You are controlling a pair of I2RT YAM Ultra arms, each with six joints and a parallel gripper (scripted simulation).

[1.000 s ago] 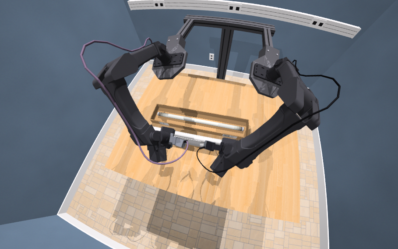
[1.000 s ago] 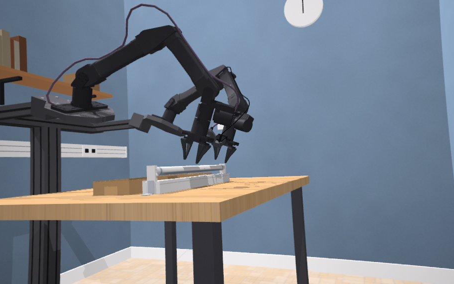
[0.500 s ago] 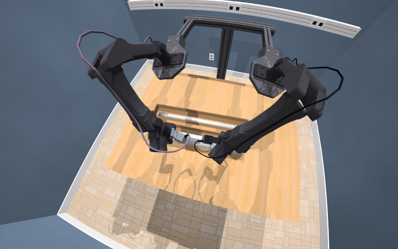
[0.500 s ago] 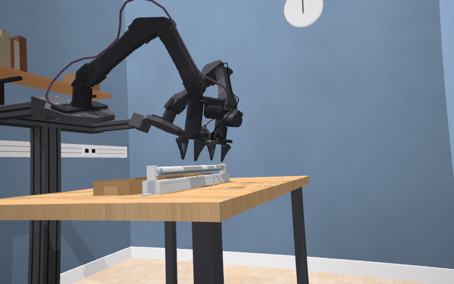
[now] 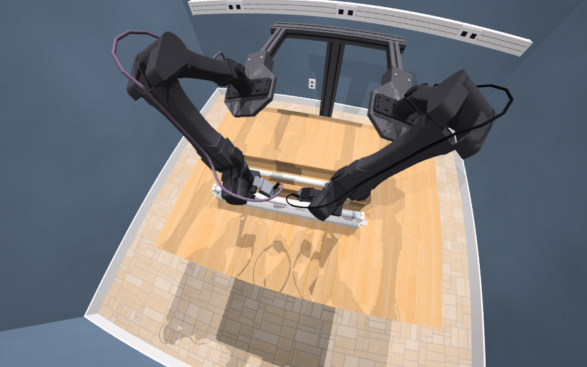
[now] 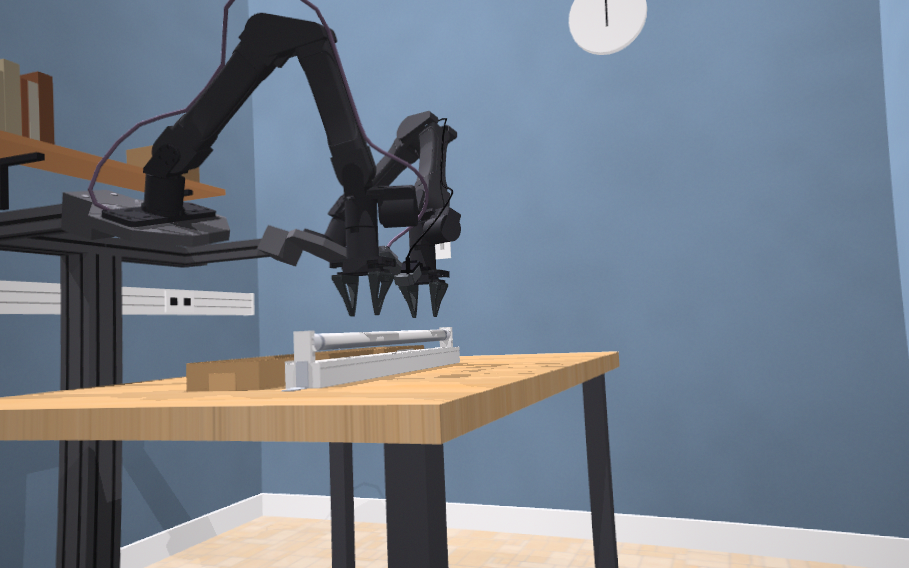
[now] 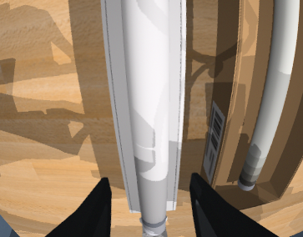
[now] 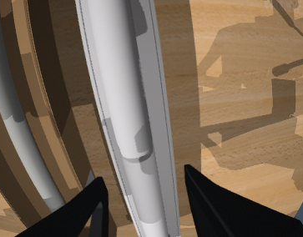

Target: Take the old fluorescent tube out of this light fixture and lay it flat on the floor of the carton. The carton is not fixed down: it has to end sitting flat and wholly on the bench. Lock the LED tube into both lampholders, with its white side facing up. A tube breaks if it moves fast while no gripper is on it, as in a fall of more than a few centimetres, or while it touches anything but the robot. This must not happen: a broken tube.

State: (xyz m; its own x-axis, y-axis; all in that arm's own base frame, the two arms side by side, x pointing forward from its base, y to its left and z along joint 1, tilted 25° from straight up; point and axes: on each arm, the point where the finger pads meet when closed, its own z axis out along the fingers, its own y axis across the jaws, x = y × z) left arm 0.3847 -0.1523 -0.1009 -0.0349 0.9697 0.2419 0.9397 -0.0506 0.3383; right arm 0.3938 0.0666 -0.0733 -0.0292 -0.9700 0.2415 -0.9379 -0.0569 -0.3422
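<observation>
My right hand is 120 mm to the right of the LED tube, 50 mm above it and 10 mm past it. From my right hand the other things lie so: light fixture 120 mm to the left, 60 mm below, 10 mm behind; then brown carton 140 mm behind, 120 mm to the left, 90 mm below; then old fluorescent tube 140 mm behind, 120 mm to the left, 100 mm below.
</observation>
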